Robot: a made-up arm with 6 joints. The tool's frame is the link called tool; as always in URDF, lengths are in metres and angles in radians. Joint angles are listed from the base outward. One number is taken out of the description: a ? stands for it. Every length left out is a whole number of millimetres.
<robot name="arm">
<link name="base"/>
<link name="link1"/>
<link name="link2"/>
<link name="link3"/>
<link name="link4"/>
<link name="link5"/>
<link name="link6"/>
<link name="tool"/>
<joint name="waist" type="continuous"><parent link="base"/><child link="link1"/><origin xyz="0.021 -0.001 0.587"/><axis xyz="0 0 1"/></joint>
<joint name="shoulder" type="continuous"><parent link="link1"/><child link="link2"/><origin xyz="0.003 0.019 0"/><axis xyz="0 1 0"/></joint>
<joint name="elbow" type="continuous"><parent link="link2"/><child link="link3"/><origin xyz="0.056 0 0.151"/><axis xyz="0 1 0"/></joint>
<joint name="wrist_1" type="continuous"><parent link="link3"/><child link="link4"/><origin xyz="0.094 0 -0.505"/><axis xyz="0 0 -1"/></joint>
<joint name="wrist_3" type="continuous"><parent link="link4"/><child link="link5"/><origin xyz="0.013 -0.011 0"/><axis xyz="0 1 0"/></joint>
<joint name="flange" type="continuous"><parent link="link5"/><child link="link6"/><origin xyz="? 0 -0.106"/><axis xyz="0 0 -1"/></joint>
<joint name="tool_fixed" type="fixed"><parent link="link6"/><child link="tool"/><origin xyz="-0.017 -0.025 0" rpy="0.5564 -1.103 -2.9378"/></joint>
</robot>
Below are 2 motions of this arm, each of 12 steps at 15 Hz.
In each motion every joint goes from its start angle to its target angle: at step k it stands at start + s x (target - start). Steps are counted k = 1, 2, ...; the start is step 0. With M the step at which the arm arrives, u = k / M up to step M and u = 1 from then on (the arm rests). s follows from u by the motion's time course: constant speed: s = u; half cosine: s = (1 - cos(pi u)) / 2; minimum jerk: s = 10 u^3 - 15 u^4 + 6 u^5.
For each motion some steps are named. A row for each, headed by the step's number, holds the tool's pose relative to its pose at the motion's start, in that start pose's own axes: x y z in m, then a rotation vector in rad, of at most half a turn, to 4 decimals.
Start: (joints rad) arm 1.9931 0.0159 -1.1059 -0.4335 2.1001 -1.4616
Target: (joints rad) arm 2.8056 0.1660 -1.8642 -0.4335 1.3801 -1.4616
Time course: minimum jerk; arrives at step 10
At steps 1, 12:
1: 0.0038 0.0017 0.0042 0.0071 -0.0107 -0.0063
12: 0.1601 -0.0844 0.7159 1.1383 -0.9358 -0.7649

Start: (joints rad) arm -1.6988 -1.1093 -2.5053 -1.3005 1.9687 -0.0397
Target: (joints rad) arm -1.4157 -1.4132 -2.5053 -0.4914 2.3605 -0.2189
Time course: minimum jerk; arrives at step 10
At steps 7, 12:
7: -0.0653 -0.0202 -0.1207 -0.1062 0.5468 0.8324
12: -0.0701 -0.0262 -0.1418 -0.0989 0.6851 0.9666

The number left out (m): 0.136
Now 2 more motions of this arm.
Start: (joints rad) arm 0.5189 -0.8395 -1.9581 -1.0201 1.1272 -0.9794
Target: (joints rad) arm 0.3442 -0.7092 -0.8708 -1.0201 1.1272 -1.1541
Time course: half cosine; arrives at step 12
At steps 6, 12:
6: -0.2979 -0.1546 0.2561 0.3219 0.3318 0.5045
12: -0.4048 -0.4822 0.4984 0.5816 0.7120 1.0052

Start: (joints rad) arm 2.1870 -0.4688 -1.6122 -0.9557 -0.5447 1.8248
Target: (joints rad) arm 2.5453 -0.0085 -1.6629 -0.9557 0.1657 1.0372
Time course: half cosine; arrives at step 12
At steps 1, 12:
1: -0.0005 0.0000 -0.0055 0.0111 -0.0088 -0.0038
12: 0.0902 -0.0854 -0.3227 0.6743 -0.6788 0.2412

